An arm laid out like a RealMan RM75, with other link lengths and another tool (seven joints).
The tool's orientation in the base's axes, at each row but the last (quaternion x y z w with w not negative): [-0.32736 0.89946 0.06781 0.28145]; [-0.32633 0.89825 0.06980 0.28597]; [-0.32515 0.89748 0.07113 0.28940]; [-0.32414 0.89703 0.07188 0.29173]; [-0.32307 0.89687 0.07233 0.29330]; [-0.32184 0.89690 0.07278 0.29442]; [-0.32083 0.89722 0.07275 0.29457]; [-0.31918 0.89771 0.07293 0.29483]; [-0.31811 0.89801 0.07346 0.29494]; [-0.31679 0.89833 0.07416 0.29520]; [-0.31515 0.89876 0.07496 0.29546]
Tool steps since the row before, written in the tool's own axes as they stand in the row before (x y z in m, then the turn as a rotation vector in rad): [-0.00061 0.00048 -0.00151 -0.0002 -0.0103 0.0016]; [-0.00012 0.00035 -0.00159 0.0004 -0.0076 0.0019]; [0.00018 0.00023 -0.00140 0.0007 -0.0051 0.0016]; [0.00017 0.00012 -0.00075 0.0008 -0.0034 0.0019]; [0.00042 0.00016 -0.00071 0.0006 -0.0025 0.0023]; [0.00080 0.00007 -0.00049 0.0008 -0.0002 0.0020]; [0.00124 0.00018 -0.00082 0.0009 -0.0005 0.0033]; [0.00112 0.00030 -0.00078 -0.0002 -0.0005 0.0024]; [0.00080 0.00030 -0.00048 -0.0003 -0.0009 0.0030]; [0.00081 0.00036 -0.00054 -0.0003 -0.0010 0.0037]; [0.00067 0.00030 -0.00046 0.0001 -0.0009 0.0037]
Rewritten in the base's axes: [-0.00062 0.00025 0.00156 0.0073 -0.0074 -0.0006]; [-0.00089 -0.00016 0.00136 0.0054 -0.0055 -0.0013]; [-0.00092 -0.00036 0.00104 0.0035 -0.0038 -0.0014]; [-0.00054 -0.00024 0.00051 0.0025 -0.0025 -0.0018]; [-0.00070 -0.00033 0.00033 0.0023 -0.0015 -0.0021]; [-0.00077 -0.00053 -0.00006 0.0006 0.0001 -0.0021]; [-0.00128 -0.00078 -0.00005 0.0013 0.0002 -0.0032]; [-0.00126 -0.00061 -0.00003 0.0016 0.0005 -0.0018]; [-0.00092 -0.00034 -0.00009 0.0022 0.0004 -0.0022]; [-0.00099 -0.00031 -0.00005 0.0026 0.0006 -0.0028]; [-0.00083 -0.00026 -0.00003 0.0023 0.0004 -0.0030]
